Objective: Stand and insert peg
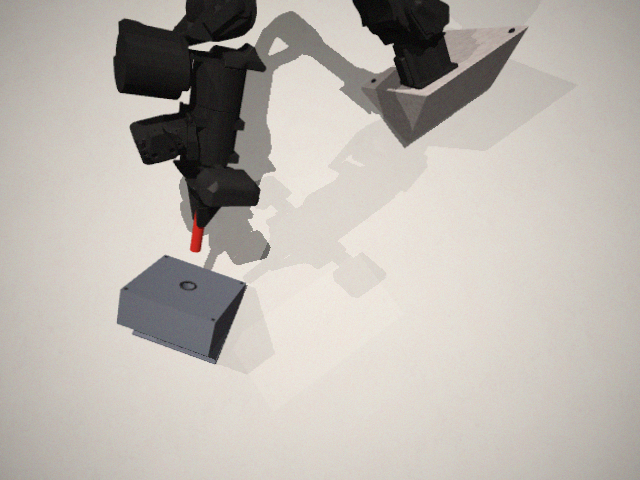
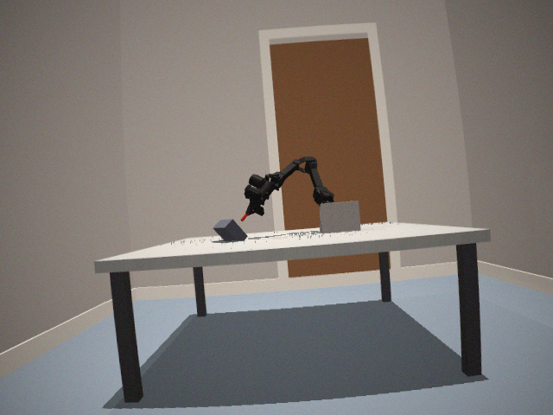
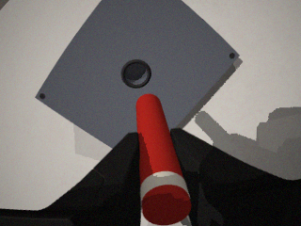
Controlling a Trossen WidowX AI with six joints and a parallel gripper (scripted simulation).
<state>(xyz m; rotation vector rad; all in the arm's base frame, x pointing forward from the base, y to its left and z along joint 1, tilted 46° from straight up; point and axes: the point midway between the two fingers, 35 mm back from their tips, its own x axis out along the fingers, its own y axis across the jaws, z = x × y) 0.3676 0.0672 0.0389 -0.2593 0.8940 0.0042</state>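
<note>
Now: gripper tip 80 mm above the panel, 70 mm short of it and 60 mm to the right of it. Also, from my gripper tip: peg 10 mm to the right, 10 mm behind, 10 mm above.
</note>
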